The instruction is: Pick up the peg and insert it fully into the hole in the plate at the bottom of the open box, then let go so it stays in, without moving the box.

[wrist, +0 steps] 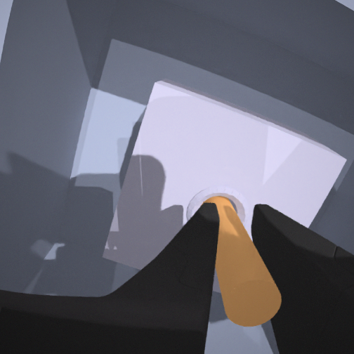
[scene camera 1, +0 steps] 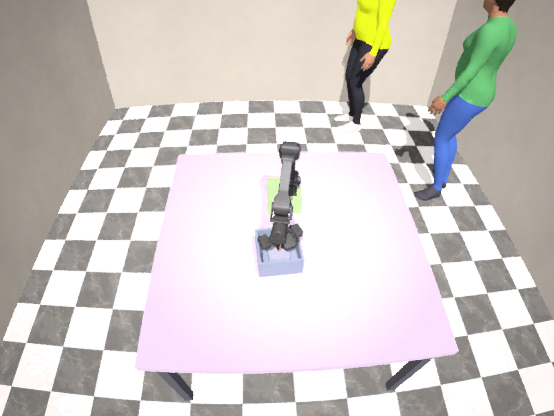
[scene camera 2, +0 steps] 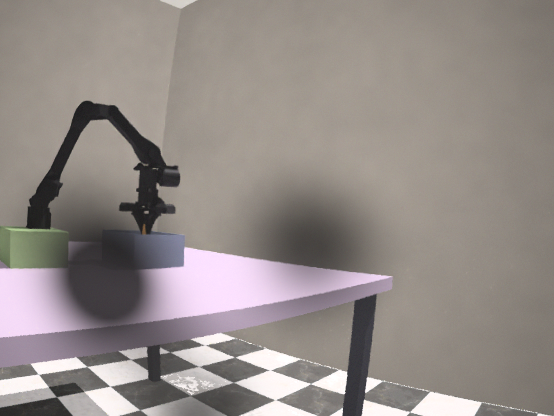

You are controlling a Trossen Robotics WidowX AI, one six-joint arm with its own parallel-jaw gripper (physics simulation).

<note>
The pictures show: the gripper, a blue-grey box, an orange peg and a pale plate.
The gripper shows as well in the wrist view.
</note>
